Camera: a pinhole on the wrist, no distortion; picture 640 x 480 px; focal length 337.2 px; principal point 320.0 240.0 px. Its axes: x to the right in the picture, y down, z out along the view. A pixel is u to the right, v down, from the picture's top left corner.
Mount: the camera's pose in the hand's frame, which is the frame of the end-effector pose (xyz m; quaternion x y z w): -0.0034 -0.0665 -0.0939 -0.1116 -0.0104 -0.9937 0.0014
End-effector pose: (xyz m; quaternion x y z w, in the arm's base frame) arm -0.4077 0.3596 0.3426 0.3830 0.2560 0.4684 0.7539
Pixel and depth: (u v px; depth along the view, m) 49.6 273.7 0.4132
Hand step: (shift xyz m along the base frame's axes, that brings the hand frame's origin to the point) 0.4035 0.2651 0.0439
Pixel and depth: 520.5 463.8 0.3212
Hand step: 0.2869 -0.2688 -0.0669
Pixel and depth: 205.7 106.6 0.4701
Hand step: 0.2861 0.1552 0.2860
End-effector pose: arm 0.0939 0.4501 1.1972 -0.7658 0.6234 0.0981 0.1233
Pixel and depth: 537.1 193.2 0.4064
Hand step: -0.0314 0.2691 -0.2899
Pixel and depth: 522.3 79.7 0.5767
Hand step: -0.2567 0.3251 -0.4622
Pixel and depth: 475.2 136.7 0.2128
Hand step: -0.0132 0.0895 -0.1117
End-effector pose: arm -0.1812 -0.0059 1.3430 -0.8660 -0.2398 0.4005 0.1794
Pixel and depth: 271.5 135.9 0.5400
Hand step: -0.1830 0.0642 -0.4255
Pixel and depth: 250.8 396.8 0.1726
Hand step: -0.0526 0.1646 -0.0124
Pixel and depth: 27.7 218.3 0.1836
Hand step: 0.0562 0.1551 -0.1219
